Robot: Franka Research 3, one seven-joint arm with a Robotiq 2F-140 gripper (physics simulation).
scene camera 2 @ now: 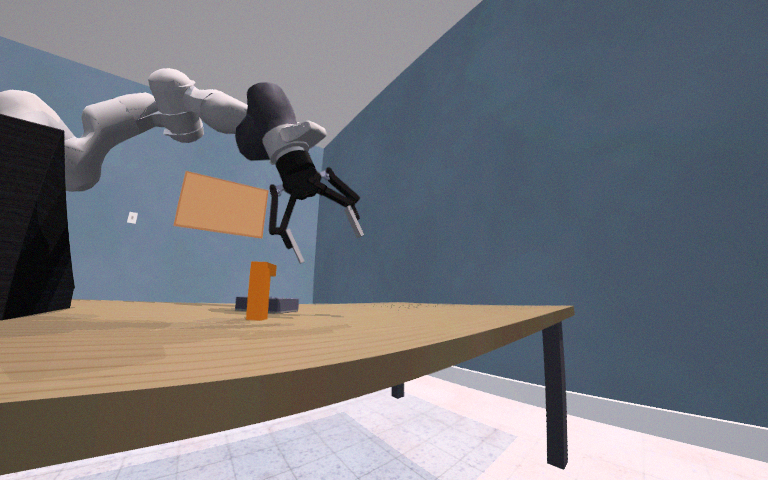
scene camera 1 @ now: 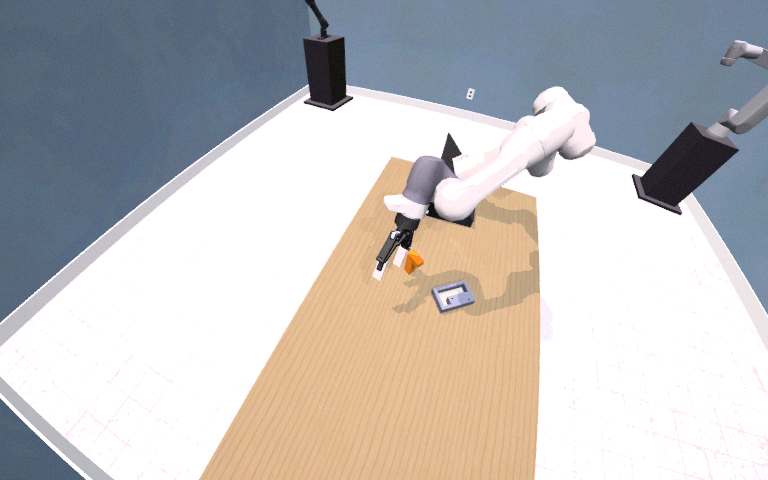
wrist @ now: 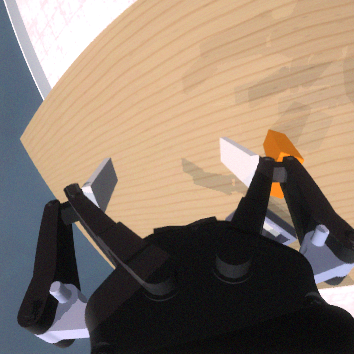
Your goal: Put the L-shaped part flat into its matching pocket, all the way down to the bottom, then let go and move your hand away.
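Note:
The orange L-shaped part (scene camera 1: 410,264) (scene camera 2: 258,291) (wrist: 276,145) stands upright on the table, its short arm at the top. In the wrist view a finger partly hides it. The grey-blue tray with the pocket (scene camera 1: 437,300) (scene camera 2: 286,305) (wrist: 285,235) lies flat on the table a little apart from the part; its pocket shows a pale floor. My gripper (scene camera 1: 389,266) (scene camera 2: 331,241) (wrist: 167,158) is wide open and empty. It hangs tilted above the table, higher than the part and off to one side of it.
The wooden table (scene camera 1: 396,396) (scene camera 2: 396,339) (wrist: 150,100) carries the part and the tray. The arm's black base plate (scene camera 1: 465,219) is at the table's far end. Two dark pedestals (scene camera 1: 325,70) (scene camera 1: 682,166) with other arms stand on the floor beyond. An orange panel (scene camera 2: 220,204) shows at the wall.

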